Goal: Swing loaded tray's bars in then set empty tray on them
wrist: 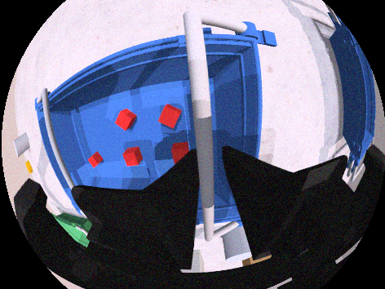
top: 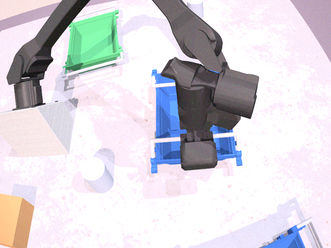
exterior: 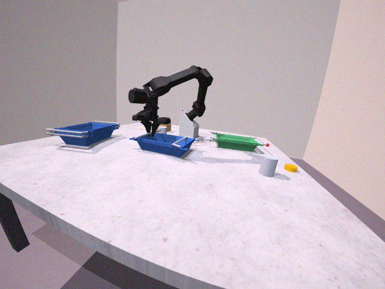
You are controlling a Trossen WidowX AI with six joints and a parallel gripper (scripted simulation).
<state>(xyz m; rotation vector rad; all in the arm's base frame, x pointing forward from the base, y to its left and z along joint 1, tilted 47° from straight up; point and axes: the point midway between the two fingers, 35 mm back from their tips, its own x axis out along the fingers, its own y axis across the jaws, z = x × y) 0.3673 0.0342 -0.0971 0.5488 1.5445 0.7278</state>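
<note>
Right now the green tray is 39 cm to the left of my gripper tip, 31 cm behind it and 1 cm below it. Round my gripper tip: orange box: 42 cm behind, 21 cm to the right, 2 cm below; yellow disc: 66 cm to the left, 9 cm behind, 4 cm below; red cube: 61 cm to the left, 52 cm behind, 5 cm below.
</note>
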